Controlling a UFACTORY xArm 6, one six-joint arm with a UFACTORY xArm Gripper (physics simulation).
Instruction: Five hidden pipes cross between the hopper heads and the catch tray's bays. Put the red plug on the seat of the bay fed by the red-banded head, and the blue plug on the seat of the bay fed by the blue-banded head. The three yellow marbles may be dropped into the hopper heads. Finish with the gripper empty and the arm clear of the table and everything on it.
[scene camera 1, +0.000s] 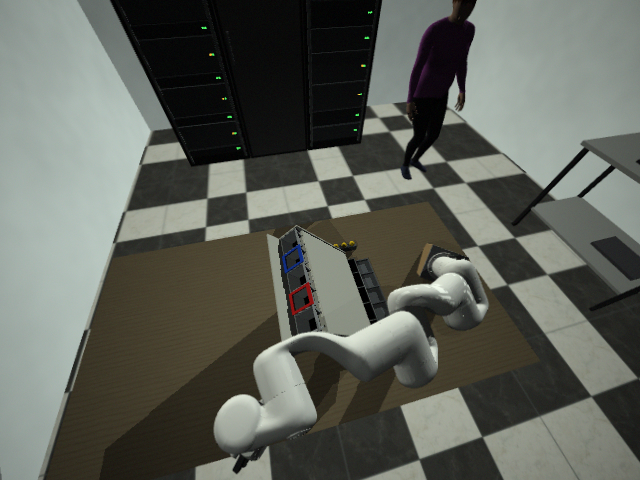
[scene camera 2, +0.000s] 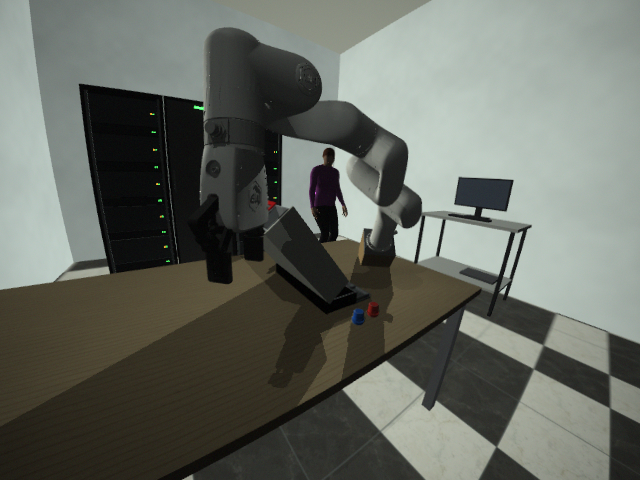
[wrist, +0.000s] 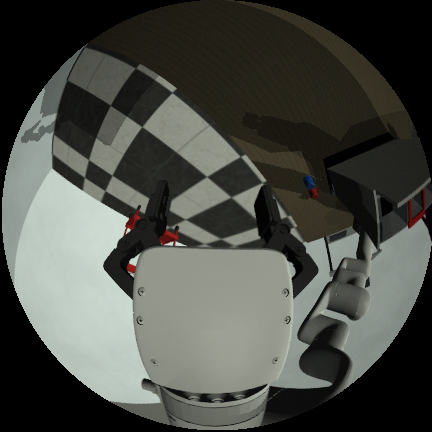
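Seen in the pictures: gripper, fingertip midpoint: (scene camera 2: 239, 269) (wrist: 213, 191); arm's base at its link origin: (scene camera 2: 379, 241).
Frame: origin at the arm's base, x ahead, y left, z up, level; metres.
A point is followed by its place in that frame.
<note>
My gripper (scene camera 1: 248, 461) (scene camera 2: 236, 258) @[z 0.145, x 0.686, y 0.498 m] (wrist: 213, 191) @[z 0.145, x 0.686, y 0.498 m] is open and empty, in the air at the table's near side, away from the plugs. The blue plug (scene camera 2: 358, 316) @[z -0.111, x 0.350, y 0.351 m] (wrist: 309, 182) @[z -0.106, x 0.356, y 0.339 m] and red plug (scene camera 2: 373, 309) @[z -0.113, x 0.281, y 0.335 m] (wrist: 313, 193) @[z -0.107, x 0.287, y 0.326 m] stand on the table beside the low end of the pipe housing (scene camera 1: 330, 289) @[z 0.122, x 0.499, y 0.128 m] (scene camera 2: 305, 258) @[z 0.068, x 0.500, y 0.289 m]. The red-banded head (scene camera 1: 291, 303) @[z 0.156, x 0.628, y 0.185 m] and blue-banded head (scene camera 1: 284, 265) @[z 0.157, x 0.654, y 0.045 m] are in the hopper row. Three yellow marbles (scene camera 1: 352, 243) @[z -0.089, x 0.350, y -0.212 m] sit in a small dark holder behind the housing. The catch tray (scene camera 1: 368, 273) @[z -0.126, x 0.292, y -0.059 m] shows several bays; the arm partly covers it. The pipes are hidden.
The wooden table (scene camera 1: 180, 310) @[z -0.141, x 1.139, y 0.066 m] (scene camera 2: 170, 372) @[z -0.141, x 0.841, y 0.356 m] carries the housing and the arm's base (scene camera 1: 424, 260) @[z -0.038, x 0.050, y -0.061 m] (scene camera 2: 376, 255) @[z -0.058, x 0.035, y 0.033 m]. The arm reaches over the table along the housing's near side. A person (scene camera 1: 439, 62) (scene camera 2: 325, 186) stands beyond the table. A side desk (scene camera 2: 509, 225) holds a monitor.
</note>
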